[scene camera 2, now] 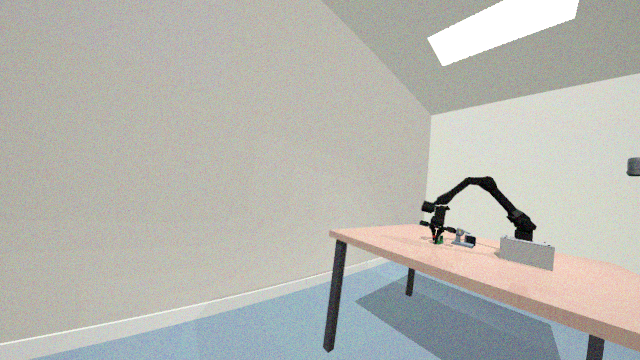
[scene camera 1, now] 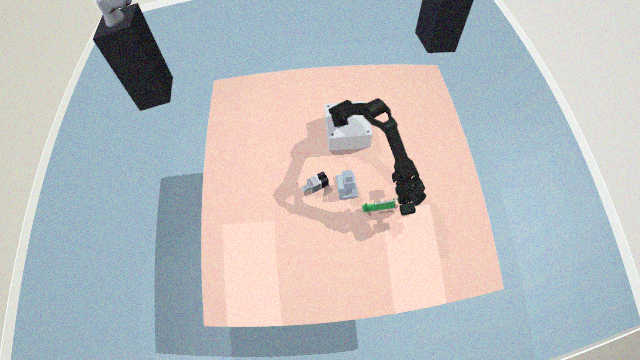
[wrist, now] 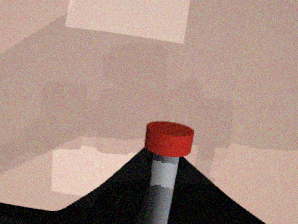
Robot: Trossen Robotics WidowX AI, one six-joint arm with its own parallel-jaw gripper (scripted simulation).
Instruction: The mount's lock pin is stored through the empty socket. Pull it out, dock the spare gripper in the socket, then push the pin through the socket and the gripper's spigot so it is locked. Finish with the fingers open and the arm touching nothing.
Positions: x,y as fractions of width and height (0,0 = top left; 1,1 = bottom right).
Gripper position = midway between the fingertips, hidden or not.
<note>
My gripper (wrist: 0.53,0.70) carries a lock pin.
</note>
